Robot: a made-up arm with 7 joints.
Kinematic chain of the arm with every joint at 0, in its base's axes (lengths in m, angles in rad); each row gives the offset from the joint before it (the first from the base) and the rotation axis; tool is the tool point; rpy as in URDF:
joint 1: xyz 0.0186 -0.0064 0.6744 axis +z
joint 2: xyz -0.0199 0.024 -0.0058 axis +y
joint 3: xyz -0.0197 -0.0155 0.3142 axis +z
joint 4: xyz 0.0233 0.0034 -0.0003 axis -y
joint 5: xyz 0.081 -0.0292 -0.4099 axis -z
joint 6: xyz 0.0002 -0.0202 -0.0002 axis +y
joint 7: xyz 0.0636 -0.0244 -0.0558 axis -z
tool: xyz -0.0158 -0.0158 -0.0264 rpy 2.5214 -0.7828 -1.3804
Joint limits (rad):
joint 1: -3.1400..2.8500
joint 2: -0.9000..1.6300
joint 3: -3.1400..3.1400
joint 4: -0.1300..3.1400
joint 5: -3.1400..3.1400
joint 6: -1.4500..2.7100
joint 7: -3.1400..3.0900
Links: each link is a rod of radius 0.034 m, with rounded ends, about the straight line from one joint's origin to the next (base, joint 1, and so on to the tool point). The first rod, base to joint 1, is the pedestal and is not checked.
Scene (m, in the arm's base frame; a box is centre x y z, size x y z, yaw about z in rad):
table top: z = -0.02
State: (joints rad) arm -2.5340 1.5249 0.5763 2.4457 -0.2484 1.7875 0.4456
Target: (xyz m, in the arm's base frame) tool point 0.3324 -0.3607 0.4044
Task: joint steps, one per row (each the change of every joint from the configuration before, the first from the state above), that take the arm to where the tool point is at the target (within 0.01 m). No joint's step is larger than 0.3 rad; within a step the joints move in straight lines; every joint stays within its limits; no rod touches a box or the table.
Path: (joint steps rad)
1: 0.2576 0.0270 0.1768 -0.2824 0.0731 0.0262 0.0092
2: 0.2577 0.0270 0.1767 -0.2823 0.0731 0.0263 0.0091
3: 0.2576 0.0270 0.1768 -0.2824 0.0730 0.0262 0.0092

